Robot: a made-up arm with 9 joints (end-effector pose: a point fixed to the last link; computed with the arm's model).
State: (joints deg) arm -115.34 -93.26 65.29 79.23 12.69 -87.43 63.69 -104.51 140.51
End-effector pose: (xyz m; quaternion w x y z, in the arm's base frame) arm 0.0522 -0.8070 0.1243 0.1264 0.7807 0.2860 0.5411
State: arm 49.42 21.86 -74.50 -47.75 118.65 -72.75 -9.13 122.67 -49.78
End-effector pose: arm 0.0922 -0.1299 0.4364 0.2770 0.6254 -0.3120 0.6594
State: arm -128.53 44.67 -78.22 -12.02 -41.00 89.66 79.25 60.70 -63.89
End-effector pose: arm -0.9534 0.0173 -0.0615 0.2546 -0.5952 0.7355 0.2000
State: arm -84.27 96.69 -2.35 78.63 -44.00 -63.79 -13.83 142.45 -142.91
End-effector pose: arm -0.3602 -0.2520 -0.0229 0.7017 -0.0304 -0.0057 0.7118
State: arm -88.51 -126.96 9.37 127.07 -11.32 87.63 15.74 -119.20 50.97
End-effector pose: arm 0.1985 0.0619 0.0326 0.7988 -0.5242 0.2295 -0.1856
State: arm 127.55 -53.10 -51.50 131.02 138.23 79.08 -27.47 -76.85 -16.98
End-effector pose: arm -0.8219 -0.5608 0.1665 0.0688 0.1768 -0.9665 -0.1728
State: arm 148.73 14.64 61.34 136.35 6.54 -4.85 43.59 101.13 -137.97
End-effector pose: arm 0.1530 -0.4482 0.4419 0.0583 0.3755 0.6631 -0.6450
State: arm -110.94 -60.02 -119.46 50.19 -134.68 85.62 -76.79 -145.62 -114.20
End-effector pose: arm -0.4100 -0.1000 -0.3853 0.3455 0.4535 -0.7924 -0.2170
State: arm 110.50 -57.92 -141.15 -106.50 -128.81 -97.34 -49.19 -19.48 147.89
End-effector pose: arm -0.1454 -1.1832 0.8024 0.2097 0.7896 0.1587 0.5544
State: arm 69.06 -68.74 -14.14 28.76 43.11 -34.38 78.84 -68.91 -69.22
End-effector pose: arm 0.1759 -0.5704 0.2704 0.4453 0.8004 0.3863 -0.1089
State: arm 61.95 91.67 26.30 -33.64 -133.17 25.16 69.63 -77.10 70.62
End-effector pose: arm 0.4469 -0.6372 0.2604 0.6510 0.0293 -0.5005 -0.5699
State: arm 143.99 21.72 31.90 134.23 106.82 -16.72 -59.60 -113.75 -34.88
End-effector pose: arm -0.1630 -0.7340 0.3944 0.5123 -0.8044 0.2714 -0.1297
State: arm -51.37 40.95 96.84 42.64 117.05 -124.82 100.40 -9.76 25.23
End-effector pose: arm -0.2517 0.0663 -0.2026 0.2424 0.8707 0.3304 0.2720
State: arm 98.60 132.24 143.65 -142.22 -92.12 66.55 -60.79 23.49 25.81
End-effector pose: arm 0.3345 0.6539 -0.0428 0.8052 0.0073 0.5868 -0.0852
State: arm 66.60 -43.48 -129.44 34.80 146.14 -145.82 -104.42 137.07 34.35
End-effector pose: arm 0.1877 -0.4229 1.1400 0.5174 0.5478 0.4225 0.5038
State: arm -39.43 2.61 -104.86 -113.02 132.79 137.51 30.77 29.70 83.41
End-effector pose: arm -0.1605 -0.3536 -0.3015 0.2269 -0.3599 -0.4677 -0.7747
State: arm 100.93 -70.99 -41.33 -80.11 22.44 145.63 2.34 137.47 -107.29
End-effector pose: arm -0.0686 -0.7908 0.6276 0.2958 -0.7823 -0.3727 -0.4020
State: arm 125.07 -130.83 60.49 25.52 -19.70 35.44 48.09 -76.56 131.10
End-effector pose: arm -0.3332 0.2494 0.7123 0.4548 0.5556 -0.6931 0.0633
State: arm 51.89 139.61 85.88 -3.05 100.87 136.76 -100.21 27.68 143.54
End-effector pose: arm 0.0114 -0.1935 0.5080 0.3470 -0.0467 -0.3132 -0.8828
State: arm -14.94 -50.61 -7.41 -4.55 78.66 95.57 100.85 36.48 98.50
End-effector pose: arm 0.3401 -0.1063 0.2863 0.9276 0.1483 -0.3174 -0.1293
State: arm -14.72 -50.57 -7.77 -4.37 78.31 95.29 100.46 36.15 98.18
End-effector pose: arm 0.3401 -0.1089 0.2905 0.9248 0.1539 -0.3223 -0.1314
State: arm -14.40 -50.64 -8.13 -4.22 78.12 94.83 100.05 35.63 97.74
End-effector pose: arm 0.3398 -0.1119 0.2965 0.9205 0.1587 -0.3305 -0.1349
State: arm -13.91 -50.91 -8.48 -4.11 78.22 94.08 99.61 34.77 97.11
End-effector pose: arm 0.3389 -0.1153 0.3055 0.9140 0.1620 -0.3444 -0.1404
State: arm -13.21 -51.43 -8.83 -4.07 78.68 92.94 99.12 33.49 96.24
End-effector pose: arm 0.3367 -0.1192 0.3182 0.9041 0.1633 -0.3658 -0.1485
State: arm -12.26 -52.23 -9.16 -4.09 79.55 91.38 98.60 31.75 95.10
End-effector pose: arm 0.3325 -0.1232 0.3351 0.8901 0.1619 -0.3955 -0.1586
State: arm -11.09 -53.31 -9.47 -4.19 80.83 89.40 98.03 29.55 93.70
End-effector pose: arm 0.3253 -0.1269 0.3559 0.8709 0.1574 -0.4334 -0.1700
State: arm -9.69 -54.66 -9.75 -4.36 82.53 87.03 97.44 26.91 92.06
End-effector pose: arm 0.3142 -0.1293 0.3800 0.8459 0.1490 -0.4790 -0.1812
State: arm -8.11 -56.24 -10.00 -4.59 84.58 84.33 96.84 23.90 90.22
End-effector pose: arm 0.2984 -0.1293 0.4062 0.8145 0.1365 -0.5306 -0.1907
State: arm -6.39 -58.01 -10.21 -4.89 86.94 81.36 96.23 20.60 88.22
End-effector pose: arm 0.2776 -0.1260 0.4329 0.7764 0.1196 -0.5865 -0.1972
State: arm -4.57 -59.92 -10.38 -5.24 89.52 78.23 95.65 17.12 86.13
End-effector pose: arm 0.2524 -0.1183 0.4581 0.7323 0.0983 -0.6437 -0.1994
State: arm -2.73 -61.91 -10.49 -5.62 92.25 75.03 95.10 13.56 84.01
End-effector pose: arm 0.2240 -0.1060 0.4801 0.6832 0.0733 -0.6994 -0.1966
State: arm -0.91 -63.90 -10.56 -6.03 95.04 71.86 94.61 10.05 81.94
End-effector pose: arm 0.1942 -0.0894 0.4975 0.6310 0.0449 -0.7510 -0.1894
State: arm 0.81 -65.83 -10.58 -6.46 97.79 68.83 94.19 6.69 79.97
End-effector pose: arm 0.1652 -0.0696 0.5094 0.5778 0.0147 -0.7963 -0.1784
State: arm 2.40 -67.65 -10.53 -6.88 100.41 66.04 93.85 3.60 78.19
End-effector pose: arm 0.1387 -0.0480 0.5161 0.5264 -0.0158 -0.8340 -0.1647
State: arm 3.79 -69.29 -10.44 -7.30 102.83 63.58 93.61 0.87 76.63
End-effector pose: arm 0.1164 -0.0264 0.5183 0.4792 -0.0454 -0.8636 -0.1502
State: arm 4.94 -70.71 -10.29 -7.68 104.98 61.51 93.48 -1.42 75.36
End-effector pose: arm 0.0989 -0.0065 0.5175 0.4387 -0.0723 -0.8853 -0.1364
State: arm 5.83 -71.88 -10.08 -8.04 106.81 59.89 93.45 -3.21 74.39
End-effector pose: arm 0.0863 0.0106 0.5150 0.4061 -0.0953 -0.9003 -0.1245
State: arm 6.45 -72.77 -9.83 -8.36 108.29 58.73 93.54 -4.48 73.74
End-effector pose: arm 0.0782 0.0239 0.5119 0.3827 -0.1137 -0.9096 -0.1155
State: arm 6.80 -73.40 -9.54 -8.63 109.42 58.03 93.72 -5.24 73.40
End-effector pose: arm 0.0742 0.0333 0.5093 0.3684 -0.1270 -0.9144 -0.1099
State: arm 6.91 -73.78 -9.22 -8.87 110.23 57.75 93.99 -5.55 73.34
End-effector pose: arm 0.0735 0.0389 0.5074 0.3624 -0.1357 -0.9158 -0.1077
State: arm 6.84 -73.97 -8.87 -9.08 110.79 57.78 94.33 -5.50 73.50
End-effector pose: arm 0.0751 0.0416 0.5062 0.3629 -0.1408 -0.9148 -0.1081
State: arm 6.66 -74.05 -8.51 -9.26 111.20 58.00 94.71 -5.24 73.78
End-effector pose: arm 0.0782 0.0425 0.5055 0.3673 -0.1437 -0.9124 -0.1099
